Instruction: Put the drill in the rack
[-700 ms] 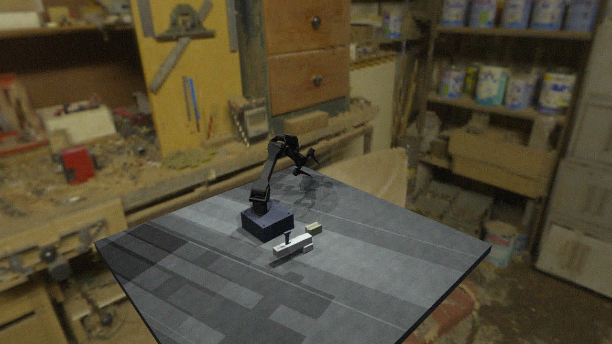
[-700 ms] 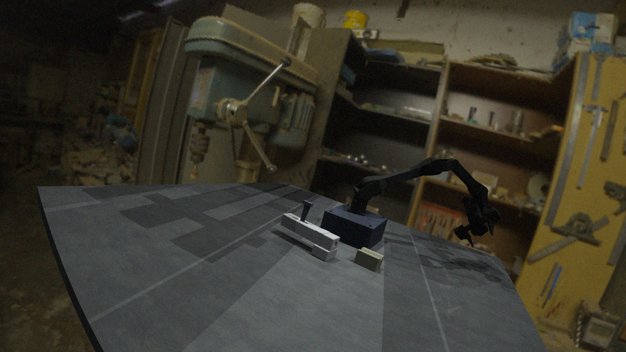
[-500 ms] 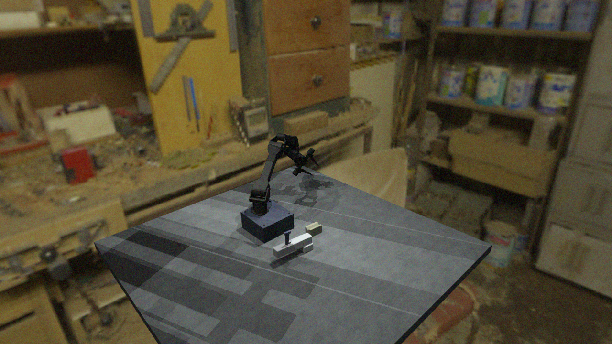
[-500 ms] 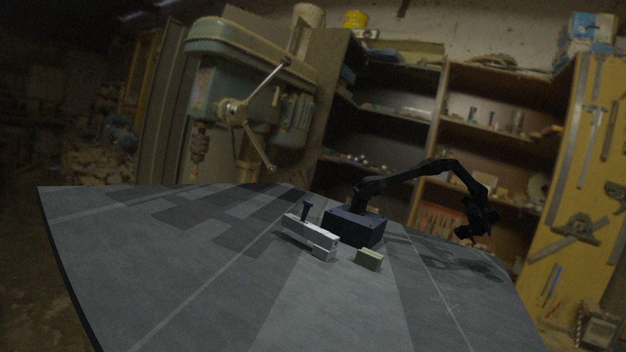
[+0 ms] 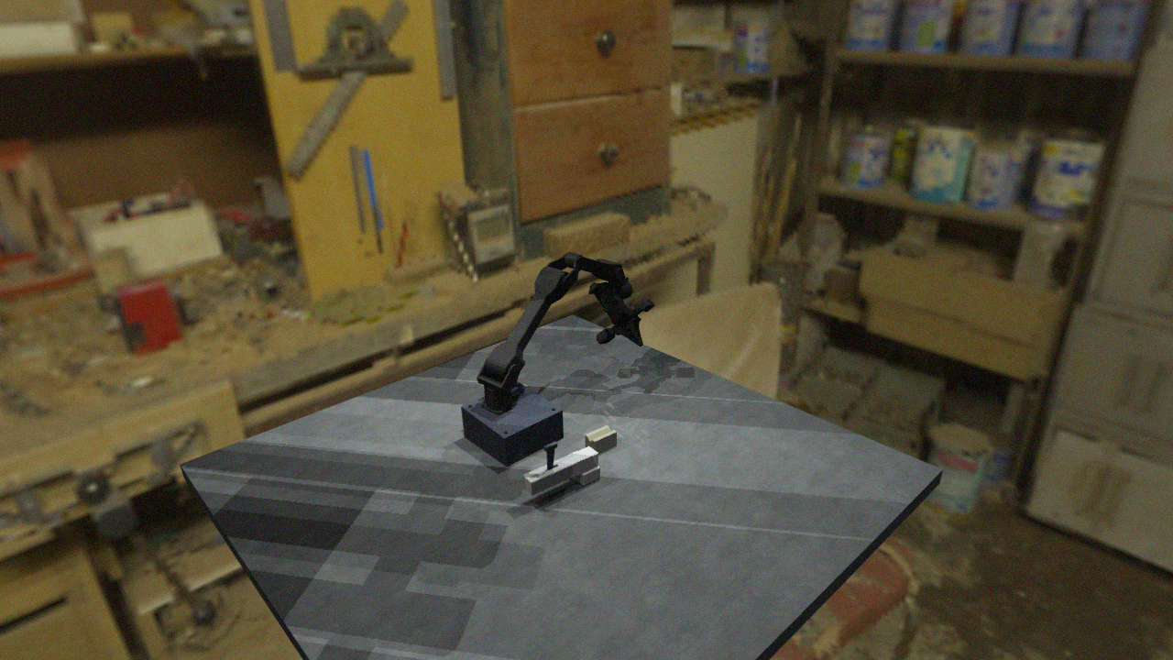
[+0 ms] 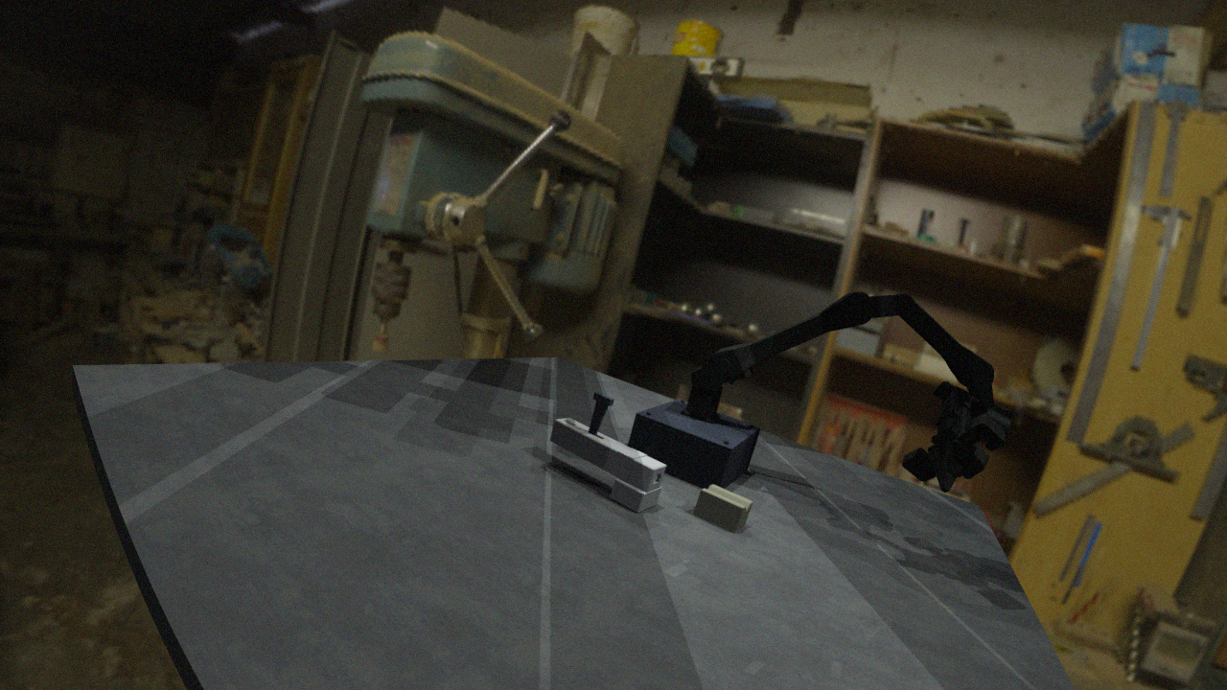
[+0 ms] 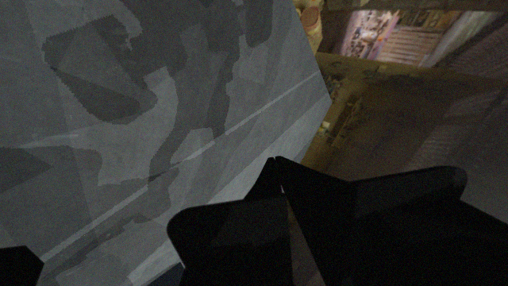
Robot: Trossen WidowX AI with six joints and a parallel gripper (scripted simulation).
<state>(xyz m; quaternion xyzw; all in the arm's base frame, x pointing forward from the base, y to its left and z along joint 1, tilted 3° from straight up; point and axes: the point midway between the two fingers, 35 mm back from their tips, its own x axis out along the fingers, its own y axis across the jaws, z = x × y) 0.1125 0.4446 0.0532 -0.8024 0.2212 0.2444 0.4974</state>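
My gripper tip is 12 cm short of the small dark key, 55 cm to the left of it and 2 cm above it. Round my gripper tip: drill: 13 cm ahead, 50 cm to the right, 7 cm below; then rack: 10 cm ahead, 33 cm to the right, 10 cm below.
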